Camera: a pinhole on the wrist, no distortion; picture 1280 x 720 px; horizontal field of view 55.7 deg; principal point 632.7 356.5 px. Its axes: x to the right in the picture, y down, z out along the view. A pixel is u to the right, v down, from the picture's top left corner.
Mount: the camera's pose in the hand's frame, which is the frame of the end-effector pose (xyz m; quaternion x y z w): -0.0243 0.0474 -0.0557 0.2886 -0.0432 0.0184 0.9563
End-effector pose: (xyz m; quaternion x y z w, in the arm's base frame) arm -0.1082 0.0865 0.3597 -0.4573 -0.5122 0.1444 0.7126
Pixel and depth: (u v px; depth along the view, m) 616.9 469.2 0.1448
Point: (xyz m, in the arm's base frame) -0.1919 0.0857 0.3587
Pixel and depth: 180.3 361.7 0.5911
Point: -0.6643 -0.0487 0.4358
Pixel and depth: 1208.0 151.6 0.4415
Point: -0.3567 0.1992 0.6757
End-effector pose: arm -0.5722 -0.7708 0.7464 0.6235 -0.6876 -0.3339 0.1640
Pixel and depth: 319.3 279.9 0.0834
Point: -0.5665 -0.7188 0.7478
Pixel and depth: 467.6 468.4 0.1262
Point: -0.5884 -0.7076 0.7087
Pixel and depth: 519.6 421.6 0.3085
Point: -0.6099 -0.6444 0.5385
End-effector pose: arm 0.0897 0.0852 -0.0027 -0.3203 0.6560 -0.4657 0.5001
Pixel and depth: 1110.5 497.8 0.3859
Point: 0.3451 -0.1346 0.0611
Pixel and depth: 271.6 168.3 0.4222
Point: 0.3661 0.0820 0.2697
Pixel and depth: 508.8 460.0 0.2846
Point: 0.2902 0.0638 0.0956
